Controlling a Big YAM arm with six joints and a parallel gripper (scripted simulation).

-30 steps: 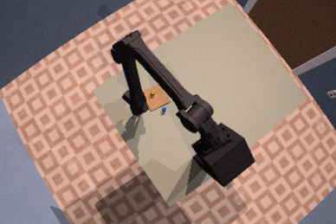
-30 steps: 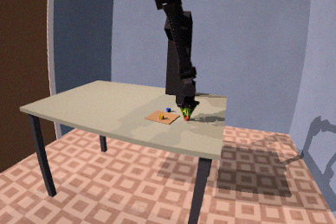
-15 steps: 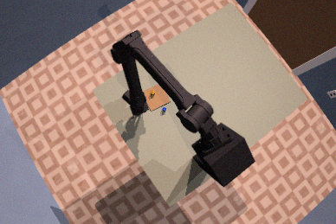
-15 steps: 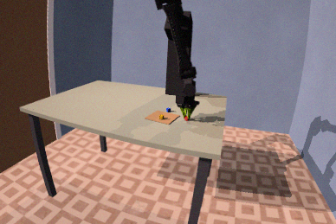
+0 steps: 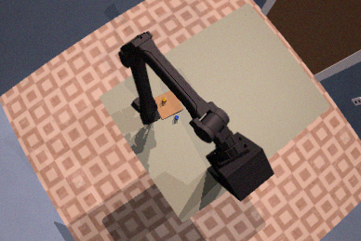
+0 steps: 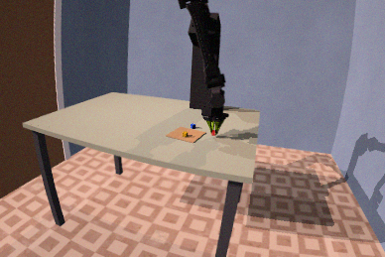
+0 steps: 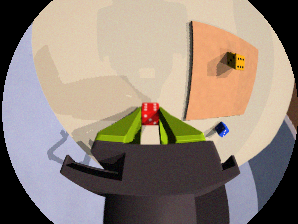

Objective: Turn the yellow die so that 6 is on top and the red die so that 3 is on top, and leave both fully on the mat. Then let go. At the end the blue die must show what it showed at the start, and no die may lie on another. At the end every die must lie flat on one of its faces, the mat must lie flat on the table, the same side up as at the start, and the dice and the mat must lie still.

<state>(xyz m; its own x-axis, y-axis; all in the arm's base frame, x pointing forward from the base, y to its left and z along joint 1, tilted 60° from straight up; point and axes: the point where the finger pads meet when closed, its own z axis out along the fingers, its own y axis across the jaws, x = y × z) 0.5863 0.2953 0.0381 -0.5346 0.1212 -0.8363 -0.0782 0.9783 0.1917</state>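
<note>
Now: hand 11 cm to the left of the orange mat, 7 cm short of it and 2 cm above it. Round my hand: yellow die: 10 cm to the right, 9 cm ahead, 1 cm below; then red die: right at my hand; then blue die: 14 cm to the right, 3 cm behind, 1 cm below.
</note>
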